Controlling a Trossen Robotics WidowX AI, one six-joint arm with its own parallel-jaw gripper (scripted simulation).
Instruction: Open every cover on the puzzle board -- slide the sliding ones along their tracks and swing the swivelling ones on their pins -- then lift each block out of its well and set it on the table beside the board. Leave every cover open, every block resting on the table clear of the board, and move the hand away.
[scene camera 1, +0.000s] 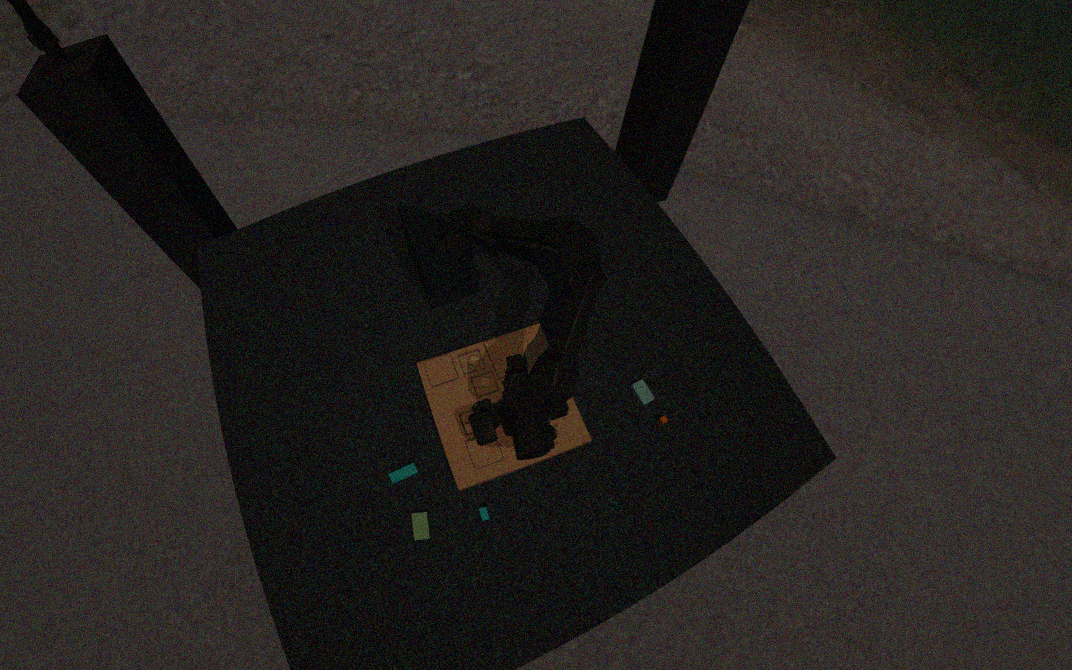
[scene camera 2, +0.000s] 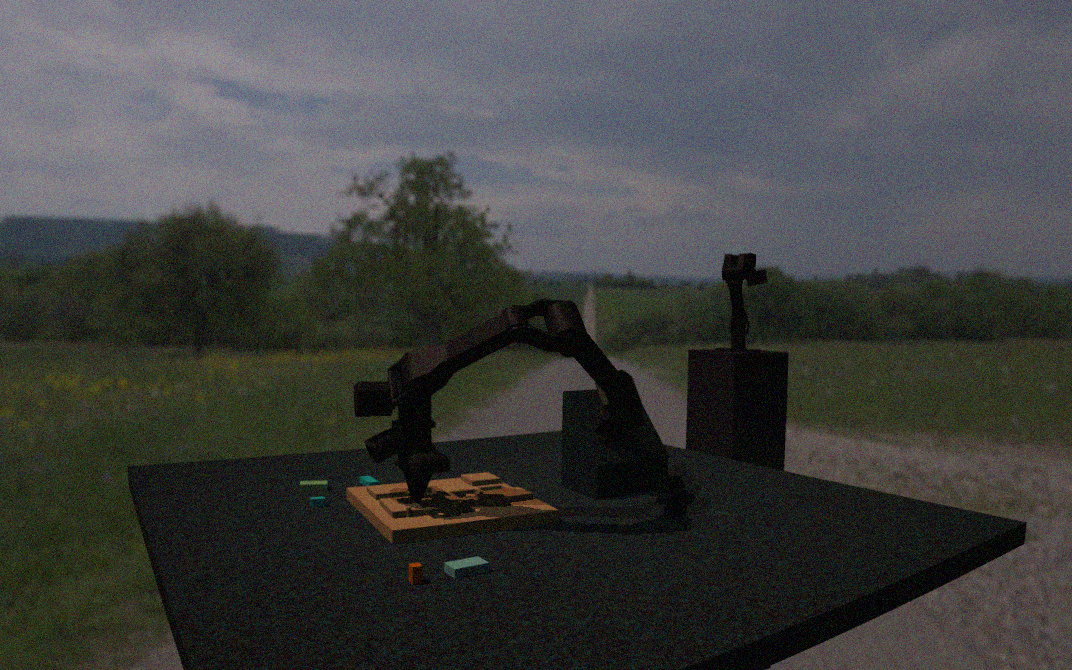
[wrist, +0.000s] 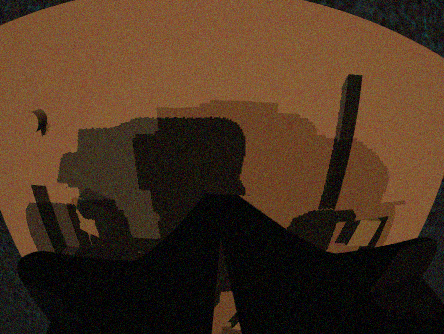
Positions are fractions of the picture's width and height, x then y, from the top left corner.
Labels:
my gripper: scene camera 1 0.48, 0.64; scene camera 2 0.39, 0.75; wrist 0.49, 0.59

